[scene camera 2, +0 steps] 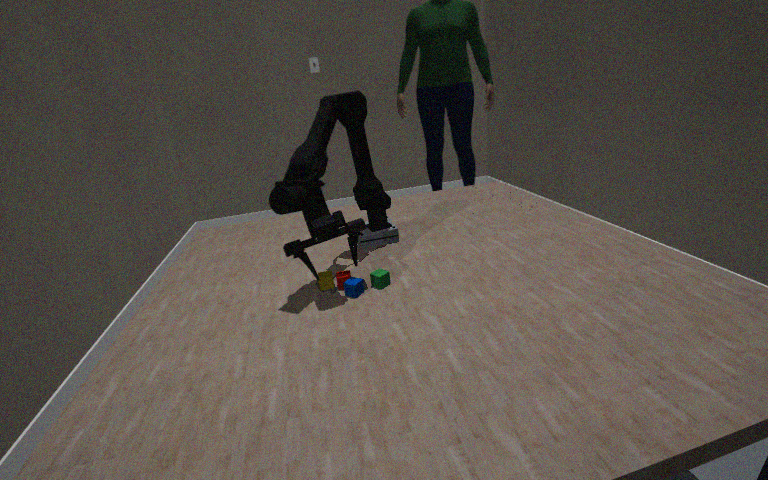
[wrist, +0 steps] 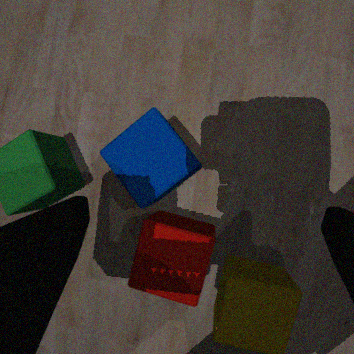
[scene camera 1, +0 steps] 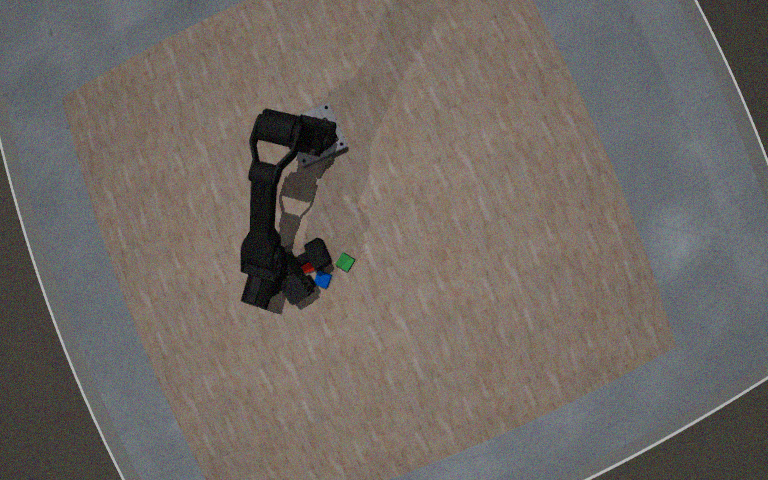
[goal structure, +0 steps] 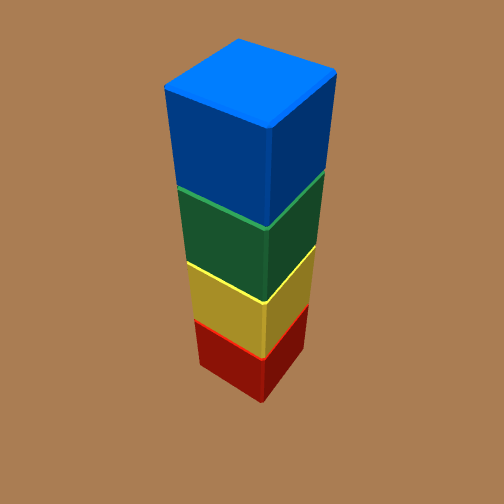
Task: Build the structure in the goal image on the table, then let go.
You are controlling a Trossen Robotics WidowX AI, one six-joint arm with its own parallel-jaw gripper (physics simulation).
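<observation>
A red cube (scene camera 1: 307,268) (scene camera 2: 343,280) (wrist: 172,257) sits on the table. A yellow cube (scene camera 2: 325,281) (wrist: 257,310) sits beside it, with a narrow gap in the wrist view; the arm hides it in scene camera 1. A blue cube (scene camera 1: 323,279) (scene camera 2: 354,287) (wrist: 150,155) lies close to the red cube's other side, turned at an angle. A green cube (scene camera 1: 345,262) (scene camera 2: 380,278) (wrist: 25,170) stands apart from the blue one. My gripper (scene camera 1: 308,271) (scene camera 2: 336,271) (wrist: 208,213) is open and empty, low over the red and yellow cubes, its fingers spread wide.
The arm's grey base plate (scene camera 1: 341,144) (scene camera 2: 378,237) is fixed on the wood-patterned surface (scene camera 1: 481,254) (scene camera 2: 453,350). Shadows of the arm fall around the cubes. A standing person (scene camera 2: 444,50) in a green top is at the back in scene camera 2.
</observation>
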